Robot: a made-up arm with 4 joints.
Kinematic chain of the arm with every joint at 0, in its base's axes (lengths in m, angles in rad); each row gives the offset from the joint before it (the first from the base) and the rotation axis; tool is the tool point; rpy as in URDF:
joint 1: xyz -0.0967 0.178 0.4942 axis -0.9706 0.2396 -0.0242
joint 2: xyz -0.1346 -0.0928 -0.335 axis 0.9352 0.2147 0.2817
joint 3: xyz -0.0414 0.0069 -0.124 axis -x
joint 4: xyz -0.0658 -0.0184 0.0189 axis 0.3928 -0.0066 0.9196
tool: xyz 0.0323 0.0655 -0.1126 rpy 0 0 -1.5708
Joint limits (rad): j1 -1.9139..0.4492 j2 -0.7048..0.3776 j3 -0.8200..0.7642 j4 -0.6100..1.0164
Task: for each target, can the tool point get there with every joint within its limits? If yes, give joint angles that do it. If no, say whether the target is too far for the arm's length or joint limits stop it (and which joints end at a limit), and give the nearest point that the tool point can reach.
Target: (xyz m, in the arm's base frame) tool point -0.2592 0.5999 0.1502
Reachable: yes | joints -0.9023 0.2872 -0.0152 0.3767
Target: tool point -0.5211 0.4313 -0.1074
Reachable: no: too far | nearest point -0.3604 0.3712 -0.0220 | short by 0.192 m
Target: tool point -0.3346 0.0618 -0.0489
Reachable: yes | joints 0.1095 0.1720 0.5619 0.0711
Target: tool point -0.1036 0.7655 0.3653
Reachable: yes | joints -1.6580 -0.5013 -0.1542 -0.1833
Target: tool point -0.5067 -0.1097 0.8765
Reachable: no: joint limits stop it (at a limit: joint 1, joint 2, joint 3, joint 4) | nearest point -0.3282 -0.2430 0.2122 | short by 0.701 m
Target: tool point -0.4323 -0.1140 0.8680
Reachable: no: joint limits stop it (at a limit: joint 1, joint 2, joint 3, joint 4) | nearest point -0.3282 -0.2430 0.2122 | short by 0.676 m
